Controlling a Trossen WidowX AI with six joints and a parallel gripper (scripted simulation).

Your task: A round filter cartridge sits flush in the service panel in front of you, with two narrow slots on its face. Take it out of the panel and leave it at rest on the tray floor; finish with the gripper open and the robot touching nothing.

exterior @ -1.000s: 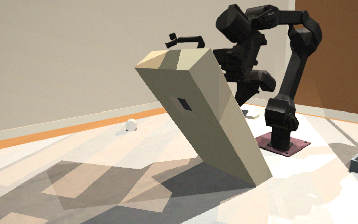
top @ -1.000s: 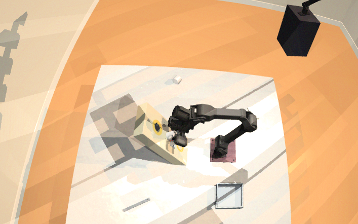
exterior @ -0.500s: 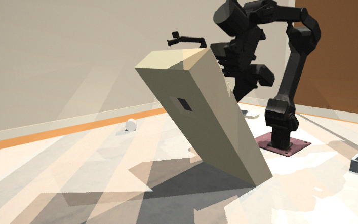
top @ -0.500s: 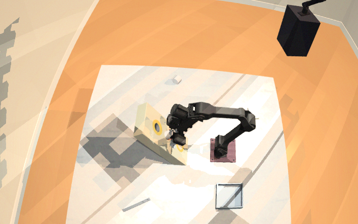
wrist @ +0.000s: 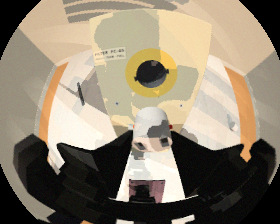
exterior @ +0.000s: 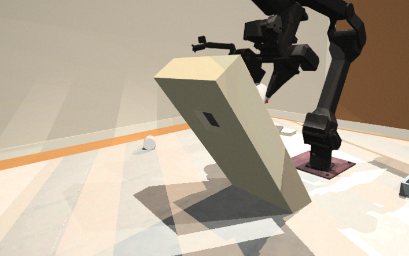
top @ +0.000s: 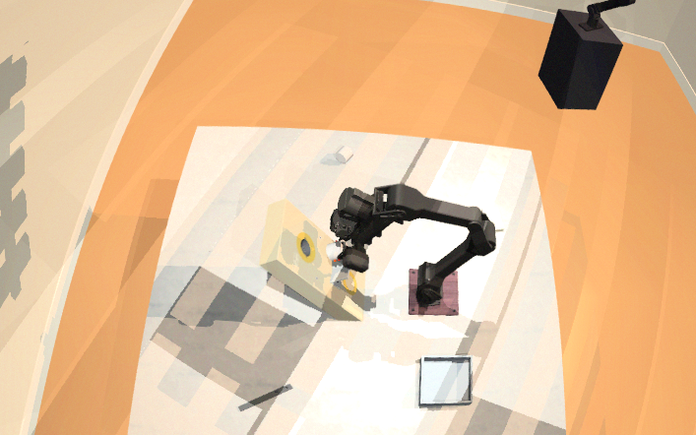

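Right now my gripper tip is 260 mm past the grey tray, 340 mm to the right of it and 220 mm above it. The rest, counted from my gripper tip: round filter cartridge: right at my gripper tip; cream block: 550 mm behind, 190 mm to the right, 230 mm below; service panel: 50 mm ahead, 10 mm to the right, 80 mm below.
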